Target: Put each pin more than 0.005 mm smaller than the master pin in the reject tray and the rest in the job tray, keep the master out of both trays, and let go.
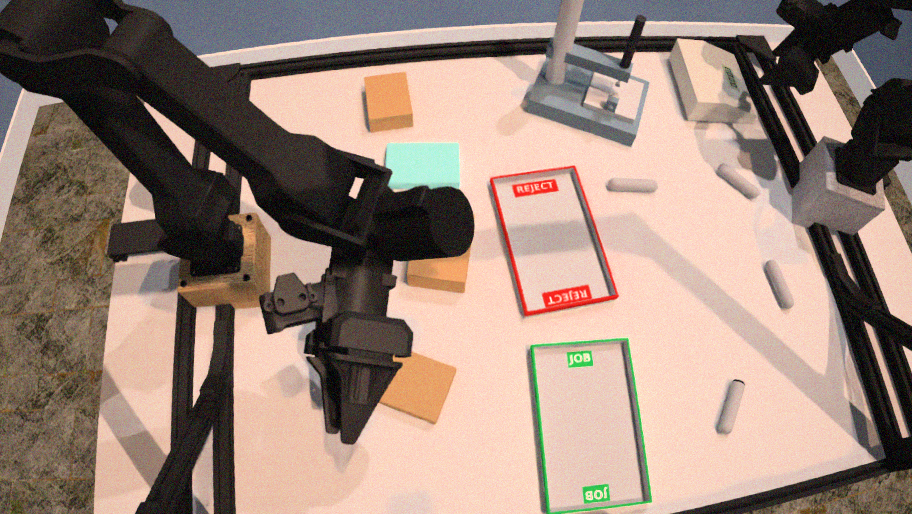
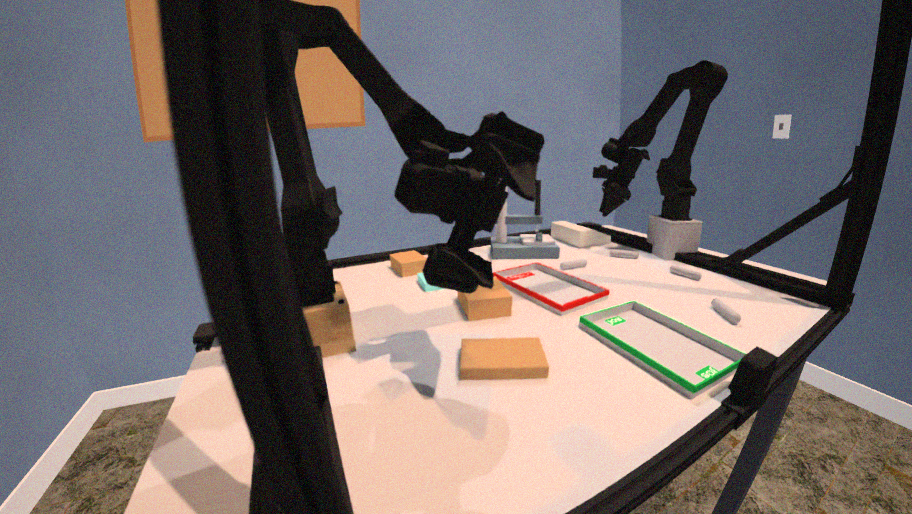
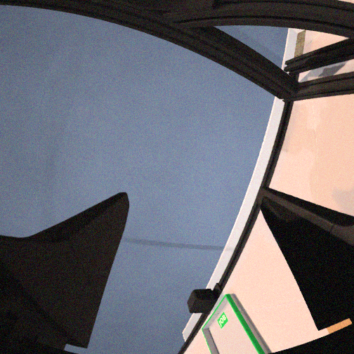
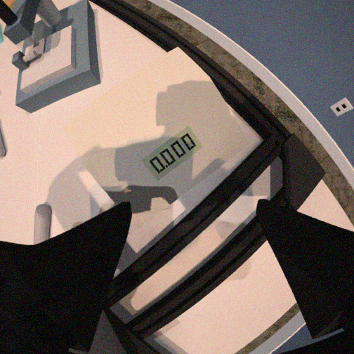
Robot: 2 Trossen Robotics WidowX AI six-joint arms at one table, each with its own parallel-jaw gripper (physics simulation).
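Frame: origin at the left arm's base, x ahead, y left, z up, level; millimetres.
Seen in the pictures: left gripper, fingertip midpoint: [image 1: 339, 438] [image 2: 507, 244]; right gripper, fingertip midpoint: [image 1: 767, 67] [image 2: 602, 214]; left arm's base, origin of the base link: [image 1: 216, 250] [image 2: 310, 297]; right arm's base, origin of the base link: [image 1: 854, 171] [image 2: 675, 218].
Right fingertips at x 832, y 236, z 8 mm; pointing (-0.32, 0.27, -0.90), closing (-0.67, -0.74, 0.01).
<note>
Offsets run from my right fingertips to a thing's top centre. "*": to the spot under its first point.
Four grey pins lie on the table: one {dx -266, dy -161, dz -62 mm} [image 1: 631, 185] [image 2: 572, 264] right of the reject tray {dx -404, dy -232, dz -63 mm} [image 1: 552, 255] [image 2: 555, 284], one {dx -91, dy -167, dz -62 mm} [image 1: 738, 180] [image 2: 623, 254] [image 4: 43, 222] near the display box, one {dx -84, dy -339, dz -62 mm} [image 1: 778, 284] [image 2: 685, 273] near the right rail, and one black-ended pin {dx -213, dy -493, dz -62 mm} [image 1: 729, 406] [image 2: 726, 310] right of the job tray {dx -403, dy -483, dz -63 mm} [image 1: 587, 421] [image 2: 664, 341] [image 3: 245, 324]. Both trays are empty. My left gripper [image 1: 341, 435] [image 2: 483, 280] [image 3: 194, 196] is open and empty above the left side. My right gripper [image 2: 606, 205] [image 4: 194, 207] is open and empty above the display box's side.
A blue-grey gauge stand [image 1: 542, 95] [image 2: 524, 250] [image 4: 91, 65] stands at the back, with a cream display box {* dx -108, dy +3, dz -31 mm} [image 1: 702, 79] [image 2: 577, 234] [image 4: 175, 65] reading 0.000 beside it. Orange blocks {dx -605, dy +20, dz -48 mm} [image 1: 388, 100] {dx -552, dy -238, dz -44 mm} [image 1: 438, 274] {dx -615, dy -402, dz -63 mm} [image 1: 421, 386] and a teal block {dx -564, dy -99, dz -63 mm} [image 1: 422, 164] lie left of the trays.
</note>
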